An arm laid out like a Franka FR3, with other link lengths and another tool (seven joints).
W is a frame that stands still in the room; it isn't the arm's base.
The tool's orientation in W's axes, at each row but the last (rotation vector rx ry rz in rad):
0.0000, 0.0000, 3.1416
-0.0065, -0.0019, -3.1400
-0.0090, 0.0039, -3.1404
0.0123, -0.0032, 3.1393
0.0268, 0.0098, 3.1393
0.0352, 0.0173, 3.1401
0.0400, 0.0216, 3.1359
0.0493, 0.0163, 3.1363
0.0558, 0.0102, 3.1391
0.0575, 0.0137, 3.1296
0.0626, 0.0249, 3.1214
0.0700, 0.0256, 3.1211
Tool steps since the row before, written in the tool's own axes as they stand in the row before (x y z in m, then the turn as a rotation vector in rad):
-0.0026, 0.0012, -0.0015, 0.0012, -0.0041, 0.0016
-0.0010, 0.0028, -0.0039, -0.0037, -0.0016, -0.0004
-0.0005, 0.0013, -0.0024, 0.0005, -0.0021, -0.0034
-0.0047, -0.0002, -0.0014, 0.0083, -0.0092, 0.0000
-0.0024, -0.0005, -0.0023, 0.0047, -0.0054, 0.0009
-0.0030, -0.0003, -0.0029, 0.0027, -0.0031, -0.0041
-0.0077, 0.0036, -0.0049, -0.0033, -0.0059, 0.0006
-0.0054, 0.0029, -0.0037, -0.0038, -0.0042, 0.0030
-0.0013, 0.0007, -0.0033, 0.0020, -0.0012, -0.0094
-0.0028, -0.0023, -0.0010, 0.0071, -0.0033, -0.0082
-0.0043, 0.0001, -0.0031, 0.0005, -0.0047, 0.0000
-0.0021, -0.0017, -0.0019, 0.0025, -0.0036, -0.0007
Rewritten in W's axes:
0.0026, -0.0012, -0.0015, -0.0012, 0.0041, 0.0016
0.0010, -0.0028, -0.0039, 0.0037, 0.0016, -0.0004
0.0005, -0.0013, -0.0024, -0.0005, 0.0021, -0.0034
0.0047, 0.0002, -0.0014, -0.0083, 0.0092, 0.0001
0.0024, 0.0005, -0.0023, -0.0047, 0.0054, 0.0009
0.0029, 0.0003, -0.0030, -0.0028, 0.0031, -0.0041
0.0076, -0.0037, -0.0050, 0.0033, 0.0059, 0.0004
0.0053, -0.0030, -0.0038, 0.0039, 0.0042, 0.0028
0.0012, -0.0007, -0.0033, -0.0023, 0.0011, -0.0093
0.0028, 0.0023, -0.0011, -0.0074, 0.0033, -0.0080
0.0042, -0.0002, -0.0033, -0.0004, 0.0047, -0.0001
0.0020, 0.0016, -0.0020, -0.0025, 0.0036, -0.0006

